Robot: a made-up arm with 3 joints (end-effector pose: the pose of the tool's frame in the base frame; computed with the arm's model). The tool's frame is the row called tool.
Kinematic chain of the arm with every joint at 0, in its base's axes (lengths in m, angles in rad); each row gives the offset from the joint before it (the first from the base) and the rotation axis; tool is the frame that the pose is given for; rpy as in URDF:
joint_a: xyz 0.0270 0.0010 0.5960 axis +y
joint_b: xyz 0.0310 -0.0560 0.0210 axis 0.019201 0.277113 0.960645
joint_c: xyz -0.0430 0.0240 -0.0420 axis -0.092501 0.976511 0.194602
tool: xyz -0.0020 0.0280 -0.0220 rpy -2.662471 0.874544 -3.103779
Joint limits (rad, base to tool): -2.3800..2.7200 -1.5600..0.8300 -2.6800..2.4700
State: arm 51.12 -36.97 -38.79
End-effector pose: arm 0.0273 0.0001 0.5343 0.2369 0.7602 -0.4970 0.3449
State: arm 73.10 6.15 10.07
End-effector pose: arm -0.0197 -0.0089 0.6086 0.1185 -0.9413 0.1554 0.2754
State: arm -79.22 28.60 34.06
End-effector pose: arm 0.0450 -0.0399 0.5389 -0.1086 0.6292 -0.3109 0.7041
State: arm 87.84 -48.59 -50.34
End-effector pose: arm -0.0034 -0.0074 0.5315 0.0740 0.7453 -0.6272 0.2139
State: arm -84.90 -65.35 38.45
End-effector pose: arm 0.0768 0.0114 0.6544 0.5405 0.5159 0.1277 0.6523
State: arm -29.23 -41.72 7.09
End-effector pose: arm 0.0849 0.0103 0.5735 0.4515 0.6726 -0.2161 0.5450
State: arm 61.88 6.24 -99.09
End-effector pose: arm 0.0204 -0.0089 0.5851 0.2876 0.7112 -0.2077 0.6069
